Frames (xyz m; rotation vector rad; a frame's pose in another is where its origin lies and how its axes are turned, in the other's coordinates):
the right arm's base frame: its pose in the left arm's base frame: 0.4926 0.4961 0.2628 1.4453 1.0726 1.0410
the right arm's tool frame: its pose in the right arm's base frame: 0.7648 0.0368 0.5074 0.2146 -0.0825 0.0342
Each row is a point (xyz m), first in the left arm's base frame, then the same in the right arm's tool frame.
Working: the left arm's base frame: its pose in the right arm's tool frame: -1.4520 -0.4116 -0.6497 -1.6687 -1.1298 -0.9028

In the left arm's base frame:
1: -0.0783 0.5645 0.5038
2: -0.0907 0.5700 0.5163
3: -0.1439 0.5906 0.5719
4: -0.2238 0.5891 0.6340
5: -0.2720 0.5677 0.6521
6: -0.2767 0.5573 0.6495
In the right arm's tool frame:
1: -0.9020 -0.0604 -1.0404
2: -0.8997 -0.0532 -1.0572
3: -0.8925 -0.0198 -1.1292
4: -0.9140 0.0158 -1.2214
5: -0.9480 0.0228 -1.2651
6: -0.9595 0.0208 -1.2657

